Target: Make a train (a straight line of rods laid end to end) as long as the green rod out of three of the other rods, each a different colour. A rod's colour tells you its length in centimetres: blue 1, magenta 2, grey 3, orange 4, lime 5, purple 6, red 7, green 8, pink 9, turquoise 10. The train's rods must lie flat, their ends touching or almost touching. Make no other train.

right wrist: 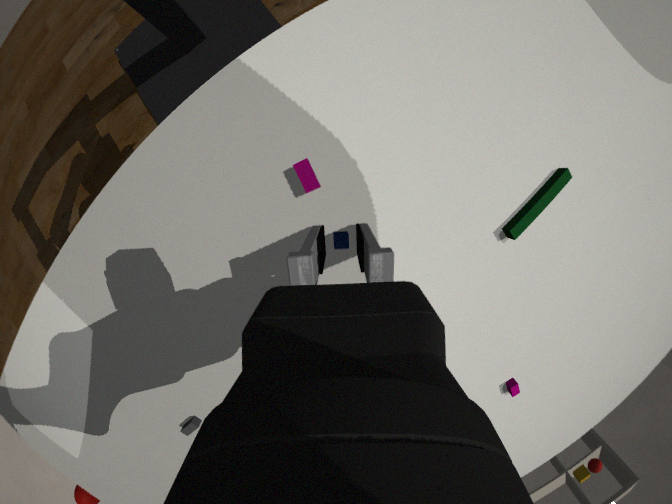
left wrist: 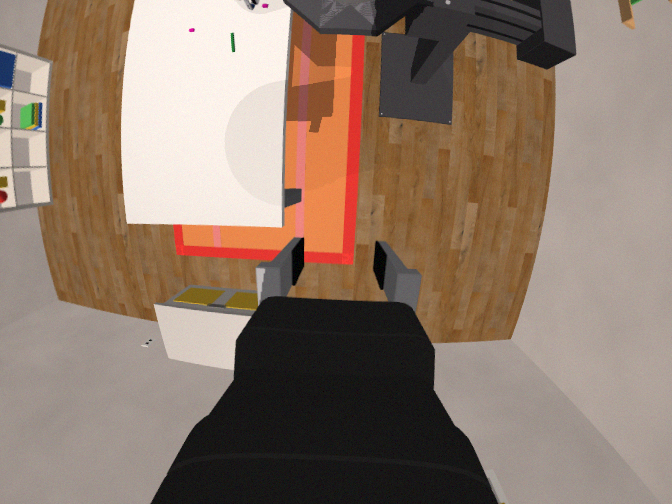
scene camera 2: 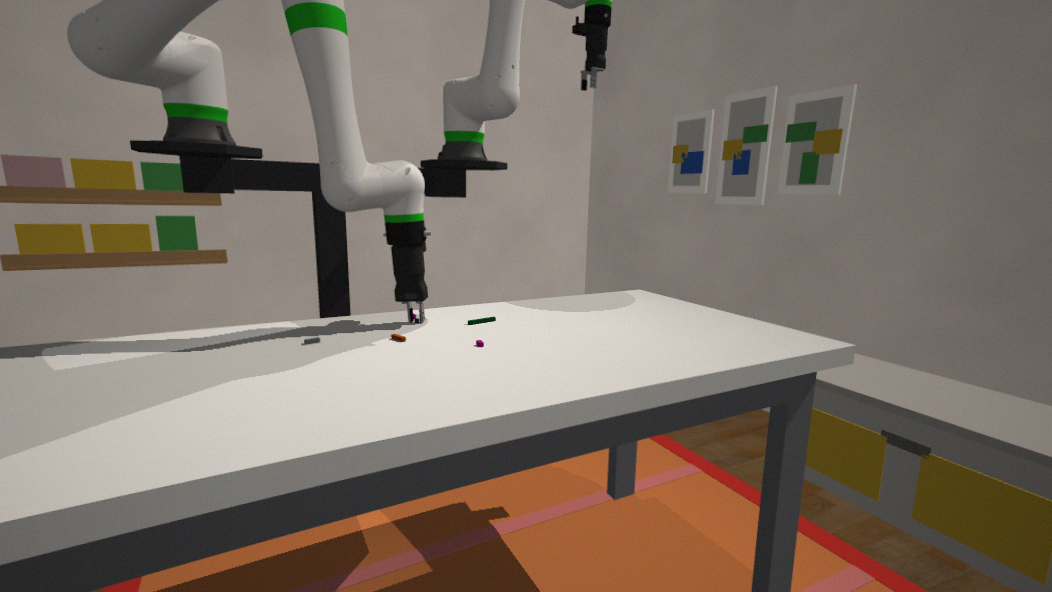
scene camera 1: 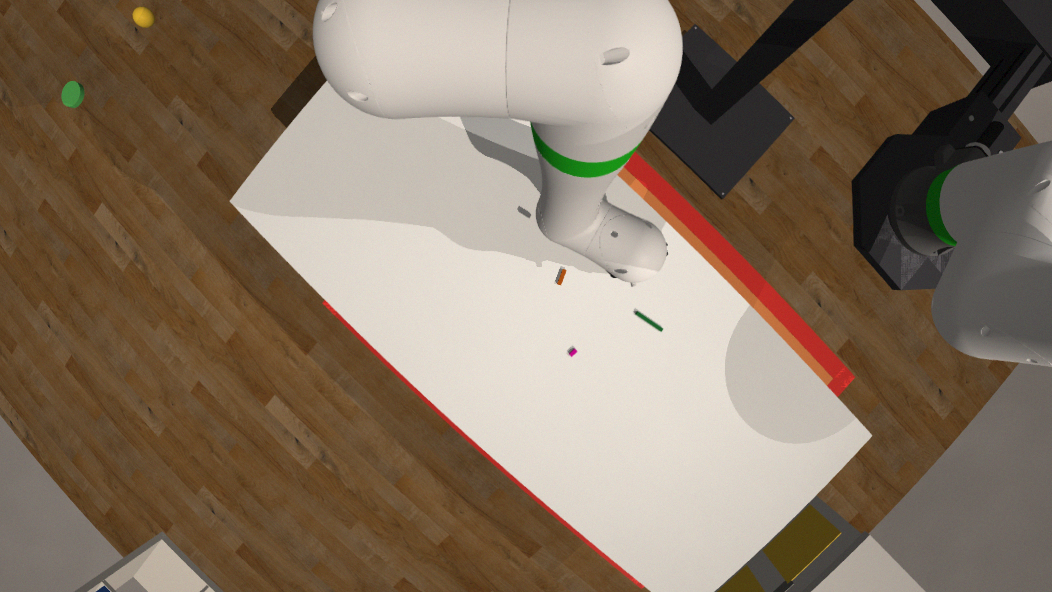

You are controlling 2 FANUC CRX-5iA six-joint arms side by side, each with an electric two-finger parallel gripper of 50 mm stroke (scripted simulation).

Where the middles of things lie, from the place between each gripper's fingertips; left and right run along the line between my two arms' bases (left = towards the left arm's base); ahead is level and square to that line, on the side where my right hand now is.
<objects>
Right now the green rod (right wrist: 531,210) is 80 mm ahead of my right hand (scene camera 2: 416,321), 150 mm to the left of it and 20 mm below it.
The green rod is 38 cm ahead of my left hand (scene camera 2: 588,88), 63 cm to the right of it and 71 cm below it.
</objects>
